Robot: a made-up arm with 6 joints.
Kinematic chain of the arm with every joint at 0, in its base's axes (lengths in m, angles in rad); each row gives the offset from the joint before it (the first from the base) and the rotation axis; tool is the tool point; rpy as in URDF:
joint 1: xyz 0 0 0.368 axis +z
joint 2: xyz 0 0 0 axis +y
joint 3: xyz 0.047 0 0.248 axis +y
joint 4: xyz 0.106 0 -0.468 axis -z
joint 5: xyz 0 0 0 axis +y
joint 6: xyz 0.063 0 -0.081 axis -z
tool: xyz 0 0 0 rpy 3.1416 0 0
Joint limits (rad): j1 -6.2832..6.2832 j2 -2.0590..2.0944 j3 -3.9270..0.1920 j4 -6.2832..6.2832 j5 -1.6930..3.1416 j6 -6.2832..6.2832
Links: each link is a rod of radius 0.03 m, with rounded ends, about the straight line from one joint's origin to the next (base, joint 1, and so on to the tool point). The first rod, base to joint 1, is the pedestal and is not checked.
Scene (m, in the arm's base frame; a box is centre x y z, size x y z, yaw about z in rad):
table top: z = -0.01
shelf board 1: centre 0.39 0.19 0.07 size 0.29 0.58 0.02 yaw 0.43
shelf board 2: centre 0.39 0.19 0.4 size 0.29 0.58 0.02 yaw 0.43
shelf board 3: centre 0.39 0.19 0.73 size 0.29 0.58 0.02 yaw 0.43
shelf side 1: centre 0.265 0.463 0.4 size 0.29 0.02 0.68 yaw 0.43
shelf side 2: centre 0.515 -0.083 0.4 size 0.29 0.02 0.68 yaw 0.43
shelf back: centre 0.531 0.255 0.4 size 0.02 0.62 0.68 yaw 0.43
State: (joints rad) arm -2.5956 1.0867 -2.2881 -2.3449 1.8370 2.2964
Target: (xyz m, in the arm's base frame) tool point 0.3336 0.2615 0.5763
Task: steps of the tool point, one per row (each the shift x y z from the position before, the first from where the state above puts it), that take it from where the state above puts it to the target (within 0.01 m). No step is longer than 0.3 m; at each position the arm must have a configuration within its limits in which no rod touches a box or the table.
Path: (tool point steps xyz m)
1: -0.0284 0.2422 0.0854
2: 0.0676 0.2231 0.0705
3: 0.1410 0.1660 0.0517
4: 0.1784 0.0877 0.0303
5: 0.1760 0.0086 0.0083
6: 0.1418 -0.0526 -0.0127
7: 0.0906 -0.0846 -0.0310
8: 0.0408 -0.0865 -0.0454
9: 0.0592 0.0391 0.0193
10: 0.0756 0.0373 0.0013
11: 0.0900 0.0267 -0.0206

